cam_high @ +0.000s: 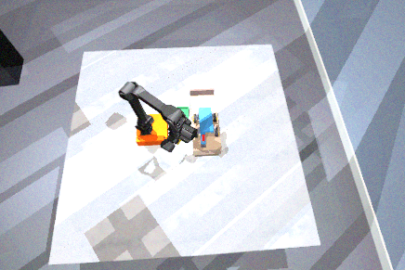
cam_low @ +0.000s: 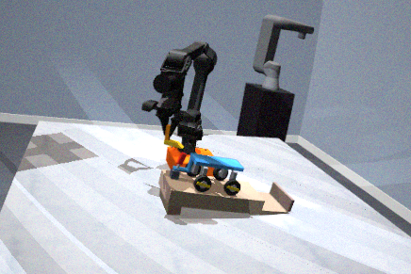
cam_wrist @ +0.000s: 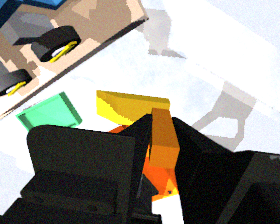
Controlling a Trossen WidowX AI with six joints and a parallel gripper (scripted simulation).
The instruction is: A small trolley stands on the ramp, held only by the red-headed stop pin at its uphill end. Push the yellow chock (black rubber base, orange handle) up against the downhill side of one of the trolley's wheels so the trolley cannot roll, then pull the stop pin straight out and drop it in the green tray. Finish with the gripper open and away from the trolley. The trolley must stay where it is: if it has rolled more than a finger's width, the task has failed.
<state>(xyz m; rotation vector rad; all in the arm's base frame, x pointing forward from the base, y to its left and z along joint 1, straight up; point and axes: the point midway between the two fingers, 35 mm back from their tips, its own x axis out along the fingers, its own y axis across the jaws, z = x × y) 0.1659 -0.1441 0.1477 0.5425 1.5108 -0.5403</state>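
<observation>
The yellow chock lies 2 cm to the left of my gripper tip, 1 cm below it and 1 cm ahead of it. From my gripper tip the other things lie so: red-headed stop pin: 14 cm ahead, 4 cm below; then blue trolley: 16 cm ahead, 11 cm to the left, 6 cm below; then tan ramp: 16 cm ahead, 13 cm below, 11 cm to the left.
</observation>
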